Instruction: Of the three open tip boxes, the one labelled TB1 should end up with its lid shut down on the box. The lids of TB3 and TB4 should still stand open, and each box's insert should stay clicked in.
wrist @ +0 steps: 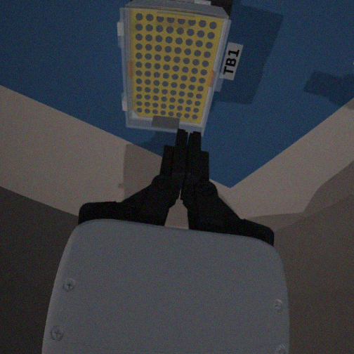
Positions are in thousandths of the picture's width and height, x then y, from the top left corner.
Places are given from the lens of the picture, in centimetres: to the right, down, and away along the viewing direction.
translucent lid (482,179): 0, -10, 17
blue mat (809,233): 14, -12, 24
The marked spots on the translucent lid and the blue mat are 17 cm apart.
